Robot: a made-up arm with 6 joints.
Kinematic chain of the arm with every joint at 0, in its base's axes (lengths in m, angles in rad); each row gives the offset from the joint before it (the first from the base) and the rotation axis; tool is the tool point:
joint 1: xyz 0 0 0.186 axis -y
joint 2: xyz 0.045 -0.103 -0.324 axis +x
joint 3: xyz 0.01 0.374 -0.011 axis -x
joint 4: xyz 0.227 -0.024 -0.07 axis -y
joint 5: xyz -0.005 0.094 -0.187 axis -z
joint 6: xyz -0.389 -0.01 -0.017 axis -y
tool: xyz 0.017 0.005 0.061
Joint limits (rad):
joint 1: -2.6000..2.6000
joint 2: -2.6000..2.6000
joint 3: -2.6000..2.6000
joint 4: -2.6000..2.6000
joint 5: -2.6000..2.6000
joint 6: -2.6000..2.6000
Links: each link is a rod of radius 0.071 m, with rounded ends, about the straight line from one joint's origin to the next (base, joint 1, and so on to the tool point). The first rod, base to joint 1, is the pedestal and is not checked.
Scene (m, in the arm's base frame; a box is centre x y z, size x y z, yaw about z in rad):
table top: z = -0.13
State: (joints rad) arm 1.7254 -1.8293 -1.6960 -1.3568 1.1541 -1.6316
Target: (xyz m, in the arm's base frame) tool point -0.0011 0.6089 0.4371
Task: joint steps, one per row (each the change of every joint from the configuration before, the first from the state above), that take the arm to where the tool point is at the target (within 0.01 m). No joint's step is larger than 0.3 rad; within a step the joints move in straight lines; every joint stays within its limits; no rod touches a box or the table.
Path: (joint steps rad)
1: 0.1411 0.2779 -0.0074 0.1165 0.1277 -0.0273
2: 0.1412 0.2780 -0.0074 0.1165 0.1277 -0.0273
3: 0.1411 0.2779 -0.0074 0.1166 0.1277 -0.0272
4: 0.1412 0.2779 -0.0074 0.1165 0.1277 -0.0273
5: 0.1411 0.2780 -0.0074 0.1165 0.1277 -0.0273

